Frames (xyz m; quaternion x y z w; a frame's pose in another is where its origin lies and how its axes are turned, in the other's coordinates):
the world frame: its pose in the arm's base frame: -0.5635 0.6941 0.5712 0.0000 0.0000 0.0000 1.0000
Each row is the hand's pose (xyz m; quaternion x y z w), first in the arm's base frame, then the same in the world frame.
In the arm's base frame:
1: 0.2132 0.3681 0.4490 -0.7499 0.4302 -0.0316 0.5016
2: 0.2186 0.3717 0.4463 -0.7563 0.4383 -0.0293 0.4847
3: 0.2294 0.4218 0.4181 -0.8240 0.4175 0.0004 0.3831
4: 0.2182 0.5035 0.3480 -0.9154 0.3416 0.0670 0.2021
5: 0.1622 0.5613 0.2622 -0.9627 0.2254 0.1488 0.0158
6: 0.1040 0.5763 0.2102 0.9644 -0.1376 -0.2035 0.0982
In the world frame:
1: 0.7767 -0.3260 -0.1222 -0.7499 0.4302 -0.0316 0.5016
2: 0.7821 -0.3224 -0.1249 -0.7563 0.4383 -0.0293 0.4847
3: 0.7929 -0.2723 -0.1531 -0.8240 0.4175 0.0004 0.3831
4: 0.7817 -0.1906 -0.2232 -0.9154 0.3416 0.0670 0.2021
5: 0.7257 -0.1328 -0.3090 -0.9627 0.2254 0.1488 0.0158
6: 0.6675 -0.1178 -0.3610 0.9644 -0.1376 -0.2035 0.0982

